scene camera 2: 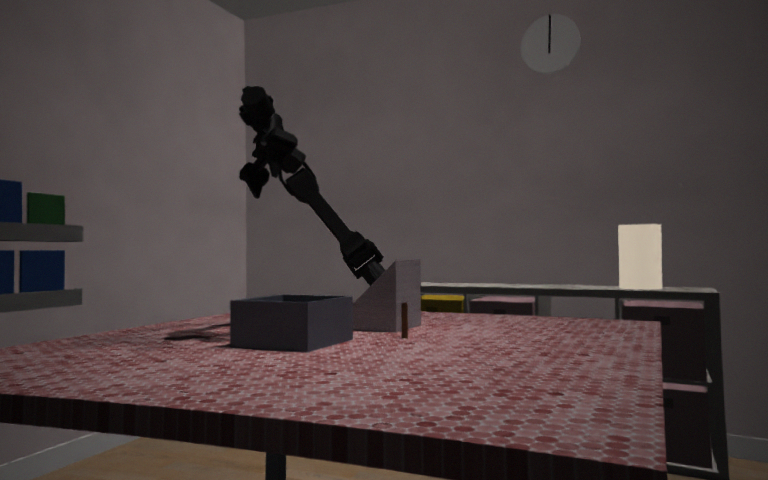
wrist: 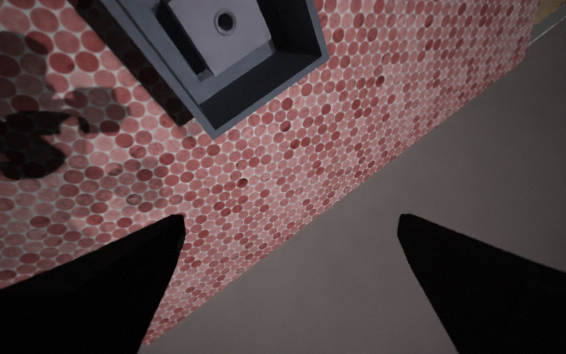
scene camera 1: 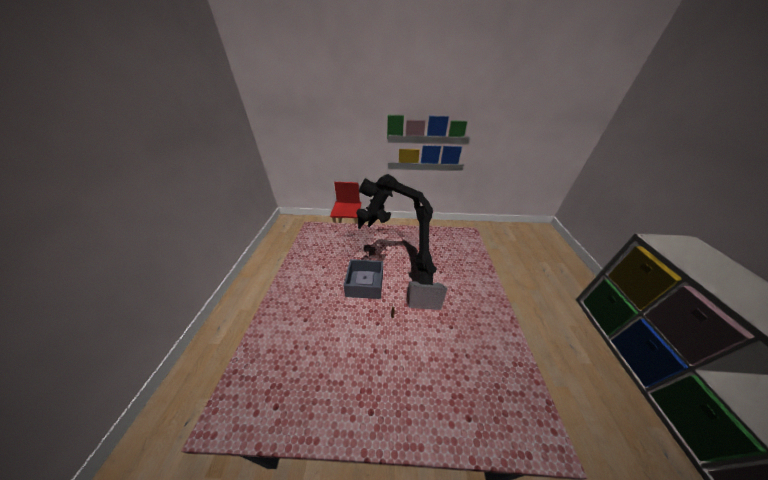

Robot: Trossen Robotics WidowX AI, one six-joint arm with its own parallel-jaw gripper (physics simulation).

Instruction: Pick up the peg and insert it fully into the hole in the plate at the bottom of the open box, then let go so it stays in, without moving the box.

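Where they show: gripper, fingertip midpoint: (scene camera 2: 265, 187) (wrist: 292, 224) (scene camera 1: 363, 227); arm's base, link origin: (scene camera 2: 383, 284) (scene camera 1: 426, 283).
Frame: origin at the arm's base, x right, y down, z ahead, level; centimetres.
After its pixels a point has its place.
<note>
The peg (scene camera 1: 393, 312) @(x -14.9, y 6.4, z 14.6 cm) (scene camera 2: 404, 320) @(x -14.6, y 7.1, z 15.6 cm) is small, thin and brown. It stands upright on the table, in front of the arm's base in scene camera 1, apart from the box. The open blue-grey box (scene camera 1: 363, 291) @(x -5.9, y 5.5, z 31.5 cm) (scene camera 2: 270, 326) @(x 2.0, y 6.5, z 42.3 cm) (wrist: 272, 95) @(x 2.5, y 1.4, z 41.9 cm) stands to the left of the base. A pale plate (scene camera 1: 364, 280) @(x 1.4, y 5.5, z 32.6 cm) (wrist: 207, 40) @(x 6.4, y 5.4, z 33.7 cm) with a round hole lies at its bottom; the hole looks empty in the wrist view. My gripper (wrist: 292, 224) @(x 10.8, y -23.2, z 33.8 cm) is open and empty, raised high above the table behind the box in scene camera 1. The peg does not show in the wrist view.
The grey wedge-shaped base block (scene camera 1: 426, 296) @(x -7.2, y 0.7, z -0.3 cm) (scene camera 2: 406, 294) @(x -7.4, y 2.3, z 1.0 cm) holds the arm beside the peg and the box. The table (scene camera 1: 385, 384) @(x -44.5, y 11.2, z 13.9 cm) (scene camera 2: 481, 373) @(x -44.5, y 11.2, z 44.8 cm) has a red-pink dotted top. A red chair (scene camera 1: 346, 209) stands beyond its far edge, and a drawer unit stands at the right.
</note>
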